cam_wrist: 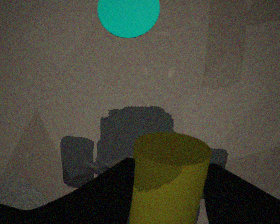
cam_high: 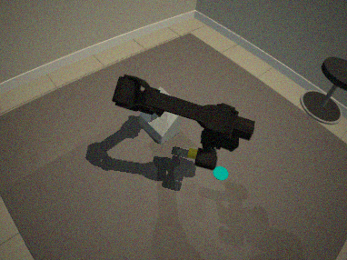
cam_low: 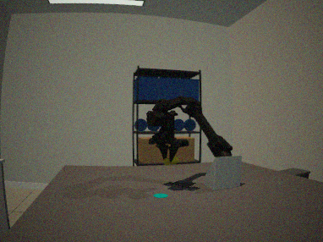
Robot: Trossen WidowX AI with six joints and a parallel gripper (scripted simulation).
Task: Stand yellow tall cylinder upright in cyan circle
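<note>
Right now my gripper tip is 130 mm above the cyan circle, 80 mm to the right of it and 50 mm short of it. From my gripper tip the other things lie so: yellow tall cylinder 20 mm behind, 10 mm to the right.
</note>
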